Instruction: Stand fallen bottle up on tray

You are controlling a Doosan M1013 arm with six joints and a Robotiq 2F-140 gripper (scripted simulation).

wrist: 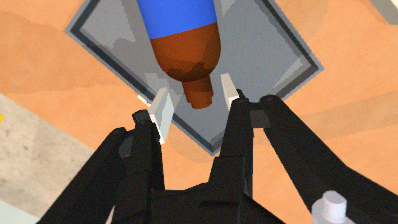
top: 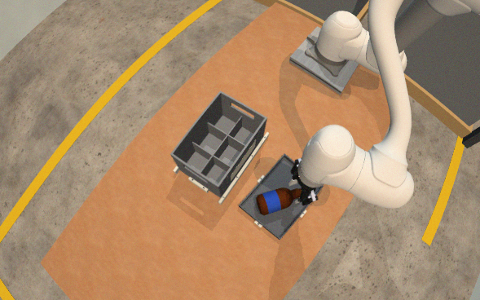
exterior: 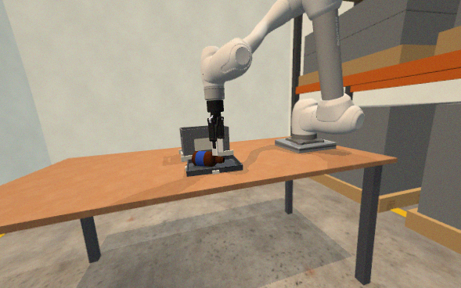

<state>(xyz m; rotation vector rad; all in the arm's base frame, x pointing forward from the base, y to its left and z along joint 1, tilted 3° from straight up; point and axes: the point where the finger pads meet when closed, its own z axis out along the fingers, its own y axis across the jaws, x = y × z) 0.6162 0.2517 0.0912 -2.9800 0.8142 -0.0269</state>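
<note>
My gripper is now 40 mm short of the bottle, 20 mm to the left of it and 60 mm above it. Also, from my hand: grey crate: 50 mm ahead, 290 mm to the right, 20 mm below; grey tray: 30 mm ahead, 30 mm to the right, 90 mm below.
</note>
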